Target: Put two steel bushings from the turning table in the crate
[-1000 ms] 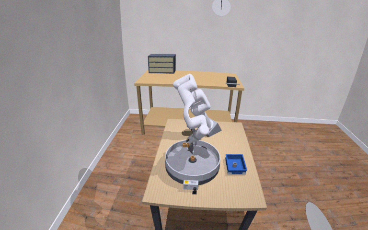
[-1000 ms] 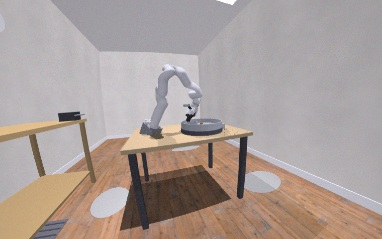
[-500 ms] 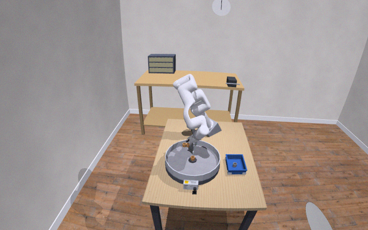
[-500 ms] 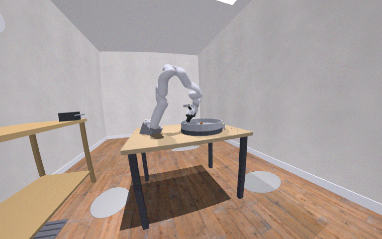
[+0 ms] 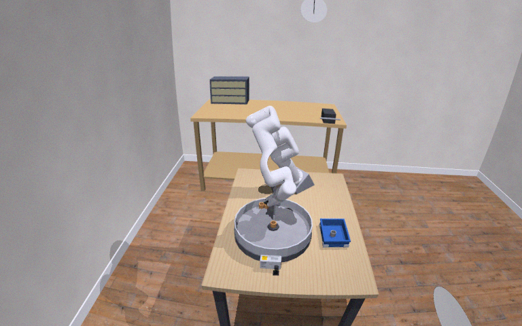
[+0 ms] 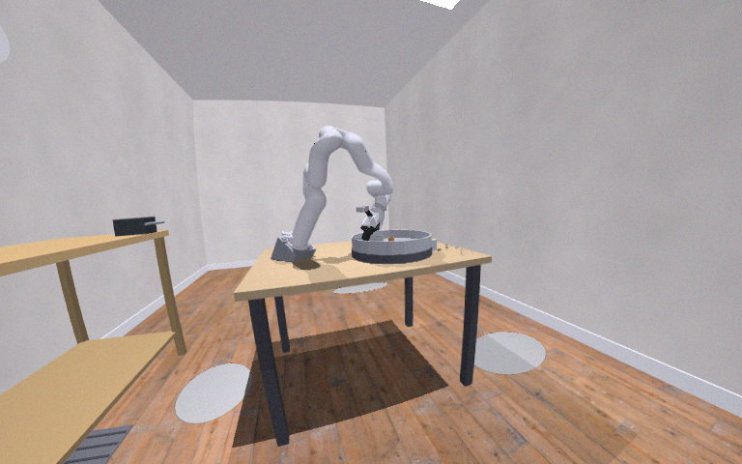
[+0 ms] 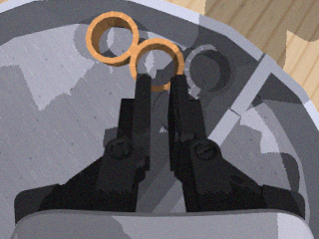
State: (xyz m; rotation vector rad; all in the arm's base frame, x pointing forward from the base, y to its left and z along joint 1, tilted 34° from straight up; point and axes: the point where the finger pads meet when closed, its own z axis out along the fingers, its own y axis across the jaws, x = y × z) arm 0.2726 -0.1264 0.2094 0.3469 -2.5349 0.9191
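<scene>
My gripper is now 210 mm short of the blue crate, 340 mm to the right of it and 80 mm above it. Round my hand: grey round turning table (150 mm ahead, 60 mm below).
</scene>
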